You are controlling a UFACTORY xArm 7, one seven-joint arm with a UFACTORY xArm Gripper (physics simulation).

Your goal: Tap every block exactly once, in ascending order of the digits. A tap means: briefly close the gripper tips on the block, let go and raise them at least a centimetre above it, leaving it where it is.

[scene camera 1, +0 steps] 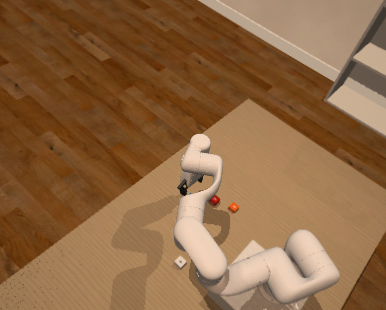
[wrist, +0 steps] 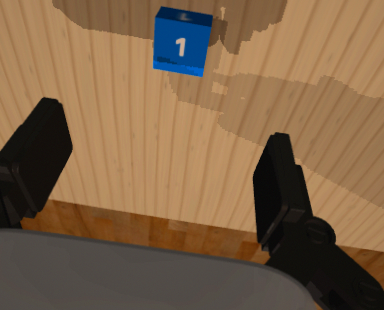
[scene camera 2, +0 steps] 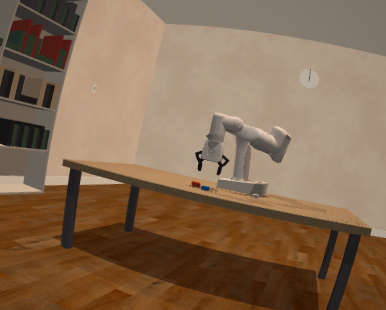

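Observation:
A blue block (scene camera 1: 190,194) (scene camera 2: 205,188) (wrist: 181,45) with a white 1 stands on the table; the arm nearly hides it in scene camera 1. My gripper (scene camera 1: 192,184) (scene camera 2: 209,171) (wrist: 165,139) is wide open and empty. It hangs well above the table, and the blue block shows beyond its fingertips in the wrist view. A red block (scene camera 1: 215,200) (scene camera 2: 195,184) lies close to the blue one, with an orange block (scene camera 1: 234,207) beside it. A white block (scene camera 1: 180,262) (scene camera 2: 255,196) stands apart, near the arm's base. Digits on the red, orange and white blocks are too small to read.
The wooden table (scene camera 1: 300,165) (scene camera 2: 150,176) carries the robot's pale base plate (scene camera 1: 252,250) (scene camera 2: 235,187). The arm's middle links pass low over the blocks' area in scene camera 1. A bookshelf (scene camera 1: 370,107) (scene camera 2: 54,125) stands on the floor away from the table.

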